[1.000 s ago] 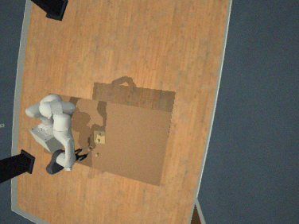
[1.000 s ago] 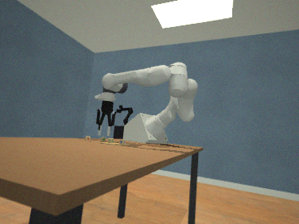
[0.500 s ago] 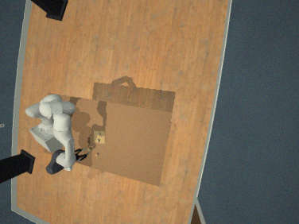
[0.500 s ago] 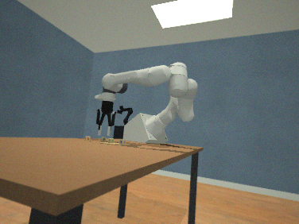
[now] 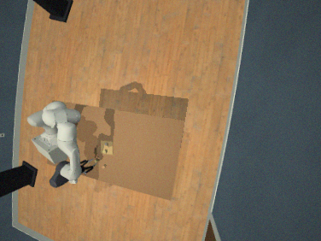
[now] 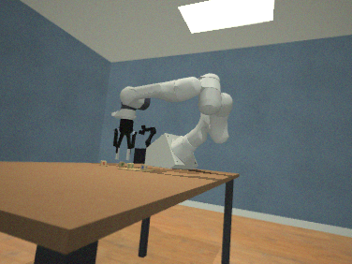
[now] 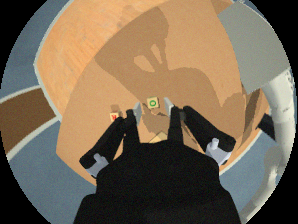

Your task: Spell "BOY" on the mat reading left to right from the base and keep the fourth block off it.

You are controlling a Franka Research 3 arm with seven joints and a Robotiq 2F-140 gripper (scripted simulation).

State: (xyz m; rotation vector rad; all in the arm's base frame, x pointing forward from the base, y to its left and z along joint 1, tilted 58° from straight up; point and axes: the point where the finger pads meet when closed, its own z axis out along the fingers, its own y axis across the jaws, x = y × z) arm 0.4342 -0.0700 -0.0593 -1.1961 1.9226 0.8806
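Now: the mat 18 cm to the left of my hand, 7 cm below it and 6 cm ahead of it.
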